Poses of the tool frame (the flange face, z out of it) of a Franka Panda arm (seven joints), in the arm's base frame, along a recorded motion.
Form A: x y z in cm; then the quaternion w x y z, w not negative.
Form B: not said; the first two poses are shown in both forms.
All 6 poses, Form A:
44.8, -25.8, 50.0, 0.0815, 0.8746, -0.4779, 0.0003
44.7, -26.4, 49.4, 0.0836, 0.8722, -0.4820, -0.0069
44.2, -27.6, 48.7, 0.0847, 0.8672, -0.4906, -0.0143
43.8, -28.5, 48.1, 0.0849, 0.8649, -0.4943, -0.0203
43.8, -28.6, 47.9, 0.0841, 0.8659, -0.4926, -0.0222
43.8, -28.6, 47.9, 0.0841, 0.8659, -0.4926, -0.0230
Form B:
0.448, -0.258, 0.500, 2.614, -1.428, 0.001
0.447, -0.264, 0.494, 2.603, -1.439, -0.021
0.442, -0.276, 0.487, 2.586, -1.463, -0.043
0.438, -0.285, 0.481, 2.579, -1.474, -0.061
0.438, -0.286, 0.479, 2.584, -1.470, -0.066
0.438, -0.286, 0.479, 2.584, -1.470, -0.069

